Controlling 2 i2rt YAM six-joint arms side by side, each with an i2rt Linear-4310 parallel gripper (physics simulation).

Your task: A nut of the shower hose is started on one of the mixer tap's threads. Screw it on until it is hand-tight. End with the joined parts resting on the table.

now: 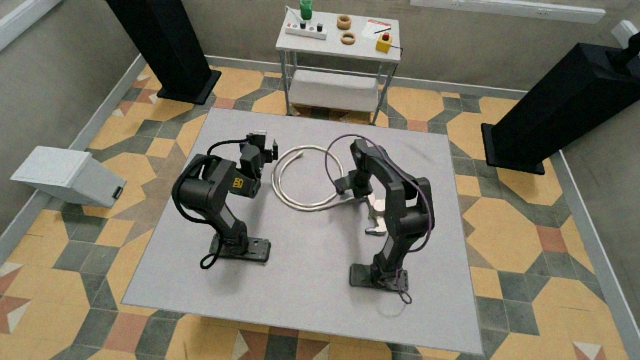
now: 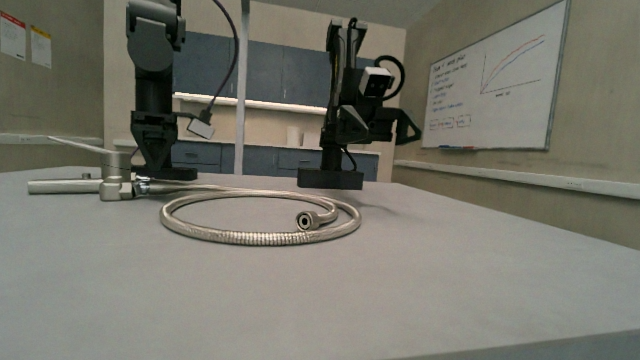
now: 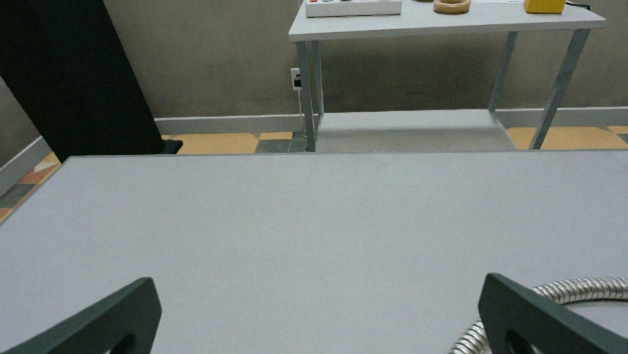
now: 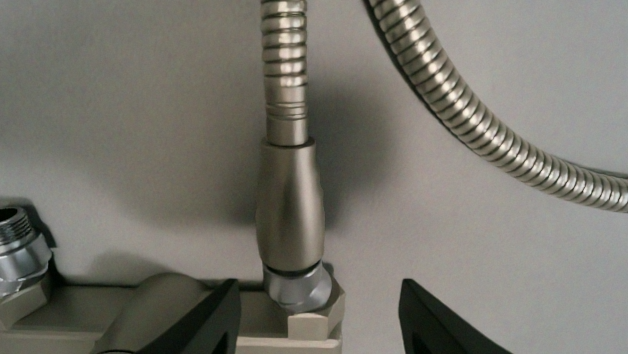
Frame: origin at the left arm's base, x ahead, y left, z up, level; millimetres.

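Seen in the pictures: left gripper, fingertip midpoint: point(image 2: 395, 134) point(image 3: 319, 292); right gripper, fingertip midpoint: point(image 1: 355, 193) point(image 2: 154, 169) point(image 4: 319, 293); left arm's base at its link origin: point(image 1: 239, 246) point(image 2: 330, 173); right arm's base at its link origin: point(image 1: 378, 277).
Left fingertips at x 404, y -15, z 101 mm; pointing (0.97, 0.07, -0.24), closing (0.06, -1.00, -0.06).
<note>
Offsets run from my left fingertips to a thing's top centre. "spot": to the spot under its first point.
The mixer tap {dy -505, dx -196, dz -43 mm} point(image 1: 378, 206) point(image 2: 116, 165) point(image 4: 172, 300) lies on the grey table. The hose nut {dy -381, dx -168, dz -111 mm} point(image 4: 290, 210), a long tapered sleeve, sits in line on the tap's chrome connector {spot: dy -409, dx -146, dz -120 mm} point(image 2: 142, 185) point(image 4: 299, 290). A thin dark line shows between them. The tap's other threaded connector {spot: dy -445, dx -280, dz -129 mm} point(image 4: 17, 235) is bare. The shower hose point(image 1: 300, 207) point(image 2: 270, 239) point(image 3: 580, 290) point(image 4: 465, 105) lies coiled. My right gripper point(image 4: 319, 293) points down over the nut end of the tap, partly open; its fingers stand apart on either side of the connector. My left gripper point(image 2: 382, 131) point(image 3: 319, 292) is wide open and empty, above the table.
The hose's free end {dy -136, dx +35, dz -116 mm} point(image 1: 301, 154) point(image 2: 306, 220) lies inside the coil. A side table point(image 1: 340, 45) point(image 3: 450, 27) with a power strip point(image 1: 306, 31), tape rings and a yellow button box point(image 1: 384, 44) stands beyond the table. Black pillars point(image 1: 165, 50) point(image 1: 555, 100) stand beyond its edges.
</note>
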